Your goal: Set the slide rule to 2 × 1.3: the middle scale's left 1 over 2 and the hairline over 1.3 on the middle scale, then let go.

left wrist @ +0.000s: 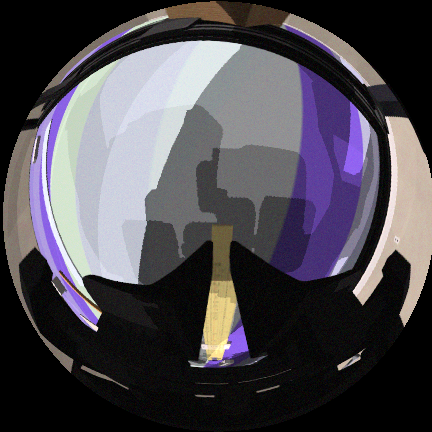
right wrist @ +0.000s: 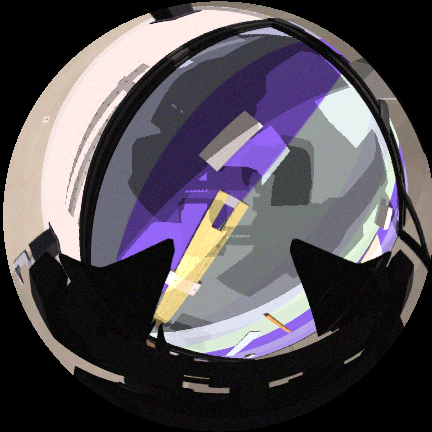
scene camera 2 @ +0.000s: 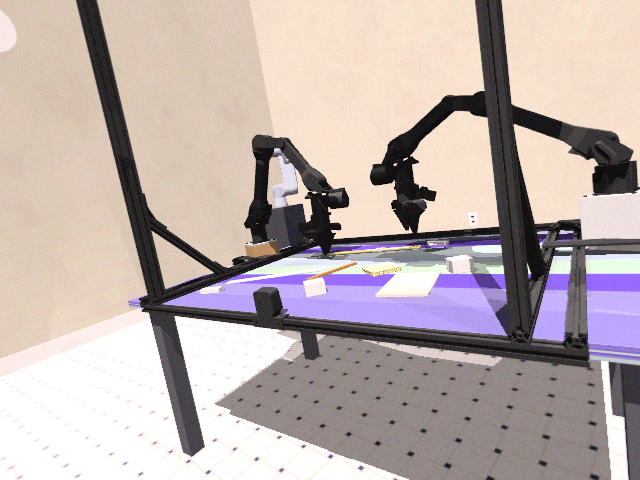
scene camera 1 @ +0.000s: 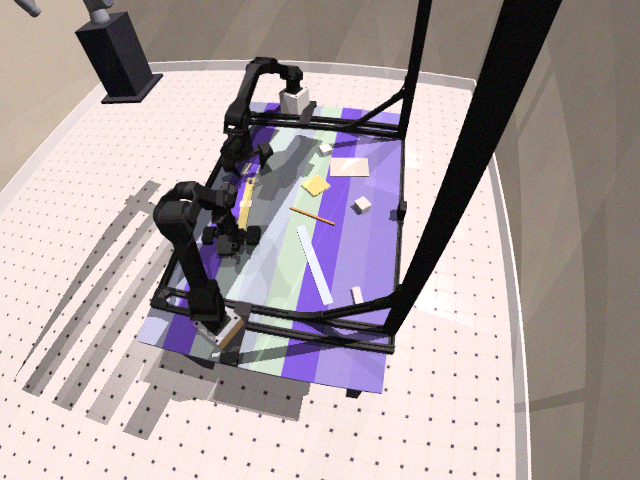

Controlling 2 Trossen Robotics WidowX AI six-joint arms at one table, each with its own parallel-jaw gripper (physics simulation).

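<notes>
The yellow slide rule (scene camera 1: 249, 191) (scene camera 2: 382, 250) (left wrist: 217, 295) (right wrist: 192, 255) lies on the table. Its white cursor (scene camera 1: 245, 203) (left wrist: 215, 346) (right wrist: 183, 283) sits partway along it. In the right wrist view an open slot shows at its upper end, where the middle slide stops short of the white end bracket (right wrist: 232, 201). The scale marks are too small to read. My left gripper (scene camera 1: 231, 236) (scene camera 2: 325, 250) (left wrist: 220, 246) is shut on the rule's other end. My right gripper (scene camera 1: 248, 161) (scene camera 2: 413, 230) (right wrist: 234, 245) is open and empty above the rule's slotted end.
A pale block (scene camera 1: 247, 168) (scene camera 2: 438, 242) (right wrist: 230, 140) lies beyond the slotted end. An orange stick (scene camera 1: 311, 215) (scene camera 2: 333, 270), a yellow square (scene camera 1: 315, 185) (scene camera 2: 381, 269), a cream sheet (scene camera 1: 349, 167) (scene camera 2: 410, 285), a pale strip (scene camera 1: 315, 266) and white blocks lie farther across the table.
</notes>
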